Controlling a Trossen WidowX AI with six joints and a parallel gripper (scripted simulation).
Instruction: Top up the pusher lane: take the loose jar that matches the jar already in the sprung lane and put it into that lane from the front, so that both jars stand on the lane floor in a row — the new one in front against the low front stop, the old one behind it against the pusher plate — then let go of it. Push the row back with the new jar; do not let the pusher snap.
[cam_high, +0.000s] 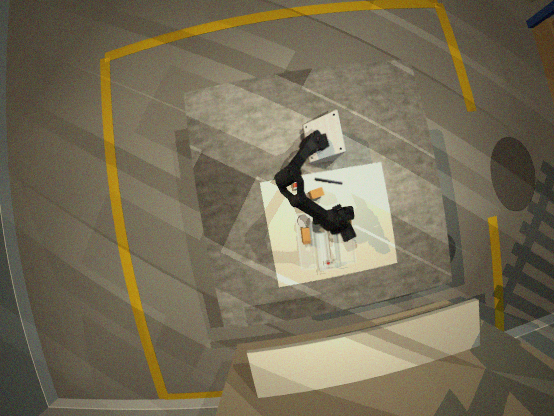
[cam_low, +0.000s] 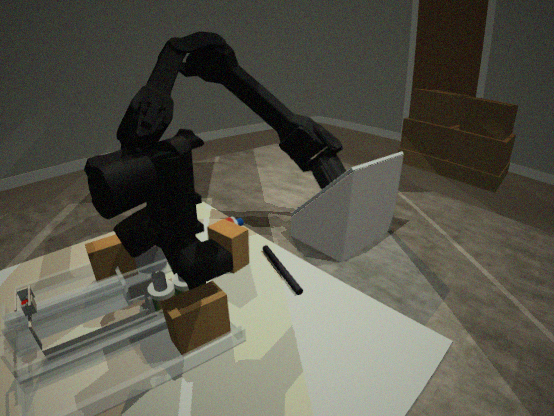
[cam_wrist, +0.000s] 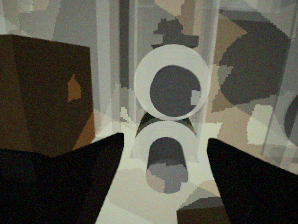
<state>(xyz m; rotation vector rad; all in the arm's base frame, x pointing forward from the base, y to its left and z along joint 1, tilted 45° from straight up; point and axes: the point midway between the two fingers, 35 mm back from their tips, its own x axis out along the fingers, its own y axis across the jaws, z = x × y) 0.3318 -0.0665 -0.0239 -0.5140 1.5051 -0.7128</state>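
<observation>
Right now my gripper tip is 130 mm to the left of the grey cylinder. Round my gripper tip: clear pusher rack: 150 mm ahead, 40 mm to the right, 10 mm below; then red mark: 220 mm ahead, 60 mm to the right, 40 mm above; then black rod: 160 mm behind, 40 mm to the left, 20 mm below.
</observation>
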